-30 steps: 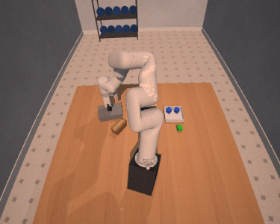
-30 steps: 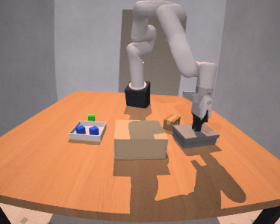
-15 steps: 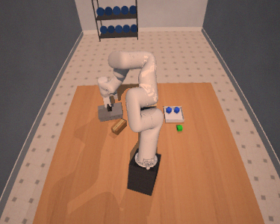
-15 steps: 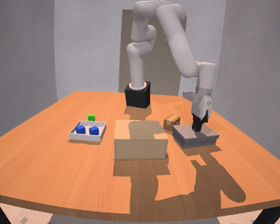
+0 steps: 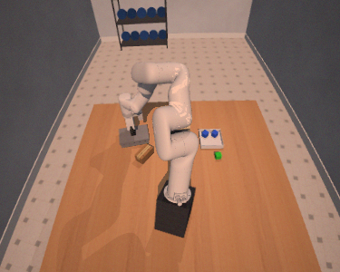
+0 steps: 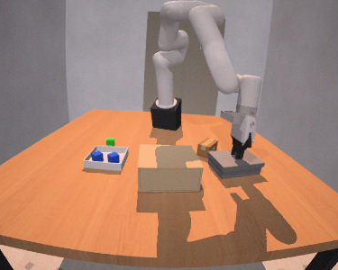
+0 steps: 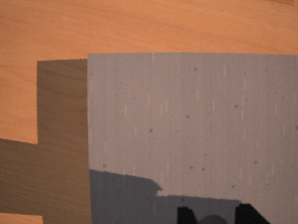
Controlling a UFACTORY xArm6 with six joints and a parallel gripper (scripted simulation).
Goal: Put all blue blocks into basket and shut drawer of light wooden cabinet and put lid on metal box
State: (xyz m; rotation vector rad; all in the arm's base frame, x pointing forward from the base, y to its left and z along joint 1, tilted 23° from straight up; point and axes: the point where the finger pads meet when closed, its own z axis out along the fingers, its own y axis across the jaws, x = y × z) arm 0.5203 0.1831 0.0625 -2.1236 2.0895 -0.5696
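Now: hand 50 mm above the grey metal box. Round my hand: small brown box: 160 mm behind, 50 mm to the right, 40 mm below; drawer: 280 mm to the right, 30 mm below; red block: 140 mm behind, 70 mm to the right, 60 mm below.
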